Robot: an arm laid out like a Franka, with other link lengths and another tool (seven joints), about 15 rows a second.
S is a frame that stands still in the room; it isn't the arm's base.
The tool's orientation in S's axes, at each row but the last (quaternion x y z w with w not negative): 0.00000 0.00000 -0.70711 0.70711; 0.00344 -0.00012 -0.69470 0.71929; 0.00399 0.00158 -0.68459 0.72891; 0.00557 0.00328 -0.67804 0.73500; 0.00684 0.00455 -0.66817 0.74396; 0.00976 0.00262 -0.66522 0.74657; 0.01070 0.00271 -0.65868 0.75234
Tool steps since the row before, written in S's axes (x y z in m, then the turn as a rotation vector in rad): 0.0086 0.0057 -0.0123 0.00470 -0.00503 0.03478; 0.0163 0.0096 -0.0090 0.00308 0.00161 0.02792; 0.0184 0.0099 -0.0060 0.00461 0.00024 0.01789; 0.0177 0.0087 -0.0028 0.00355 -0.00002 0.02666; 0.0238 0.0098 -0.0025 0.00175 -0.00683 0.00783; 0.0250 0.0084 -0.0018 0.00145 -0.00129 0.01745; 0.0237 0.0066 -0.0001 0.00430 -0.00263 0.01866
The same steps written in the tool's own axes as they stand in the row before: -0.0057 0.0086 -0.0123 0.00503 0.00470 0.03478; -0.0090 0.0166 -0.0091 -0.00163 0.00328 0.02790; -0.0087 0.0190 -0.0061 -0.00009 0.00468 0.01787; -0.0072 0.0183 -0.0030 -0.00002 0.00364 0.02665; -0.0072 0.0247 -0.0027 0.00685 0.00104 0.00794; -0.0054 0.0258 -0.0022 0.00115 0.00149 0.01746; -0.0034 0.0244 -0.0005 0.00284 0.00415 0.01866
